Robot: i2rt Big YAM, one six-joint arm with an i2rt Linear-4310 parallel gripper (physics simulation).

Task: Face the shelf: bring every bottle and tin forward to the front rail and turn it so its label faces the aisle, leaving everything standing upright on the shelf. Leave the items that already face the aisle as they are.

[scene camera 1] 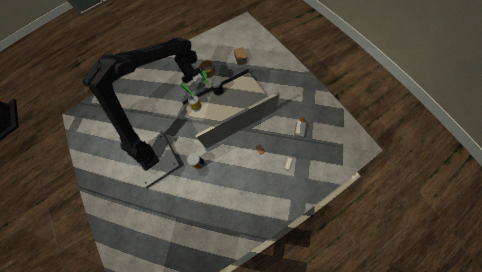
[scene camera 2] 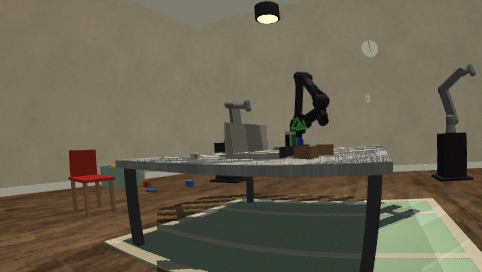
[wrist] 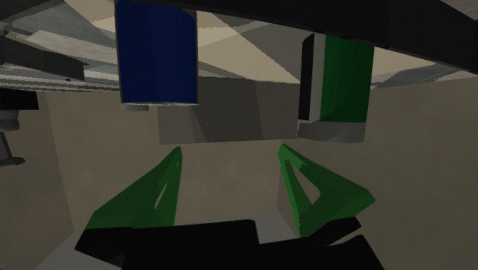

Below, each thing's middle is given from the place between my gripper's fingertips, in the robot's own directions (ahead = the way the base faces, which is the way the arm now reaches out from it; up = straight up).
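So you can picture it, the blue and yellow tin (wrist: 157, 55) is 1 cm to the left of my hand, 6 cm behind it and 8 cm below it, and going by their middles it's the nearest to my hand of the things named here. There's a shelf (scene camera 2: 241, 140) 10 cm to the right of my hand, 8 cm ahead of it and 5 cm below it. The shelf board (scene camera 1: 242, 92) is 10 cm to the right of my hand and 8 cm ahead of it too, but 13 cm below it. And the dark front rail (wrist: 437, 38), that's 4 cm to the left of my hand, 10 cm ahead of it and 12 cm below it.
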